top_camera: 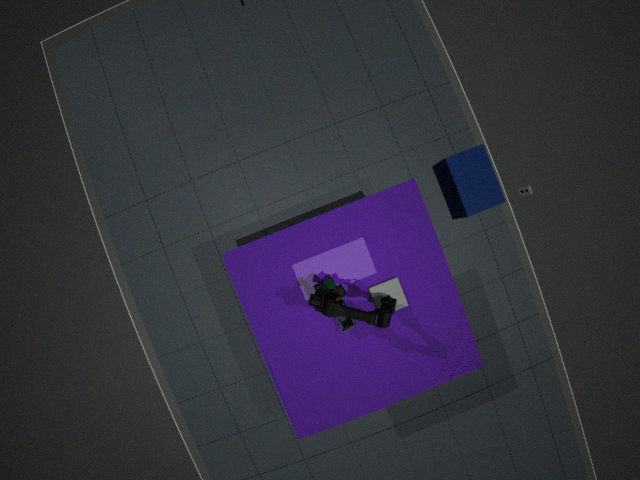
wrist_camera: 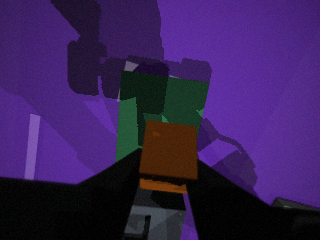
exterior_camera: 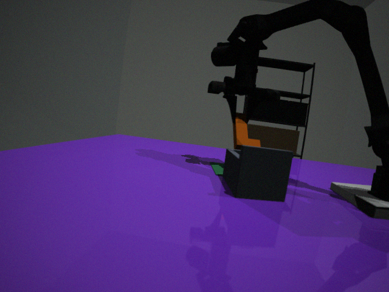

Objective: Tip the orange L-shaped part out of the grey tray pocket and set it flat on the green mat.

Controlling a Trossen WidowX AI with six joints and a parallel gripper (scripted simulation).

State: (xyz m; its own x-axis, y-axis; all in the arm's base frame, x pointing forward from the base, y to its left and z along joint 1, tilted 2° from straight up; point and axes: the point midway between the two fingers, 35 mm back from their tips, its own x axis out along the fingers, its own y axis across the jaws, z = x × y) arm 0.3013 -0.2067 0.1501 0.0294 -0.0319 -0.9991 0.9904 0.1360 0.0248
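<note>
My gripper tip is 14 cm above the green mat and 2 cm to the right of it. From my gripper tip the other things lie so: orange L-shaped part (3 cm to the left, 3 cm below, 2 cm behind).
</note>
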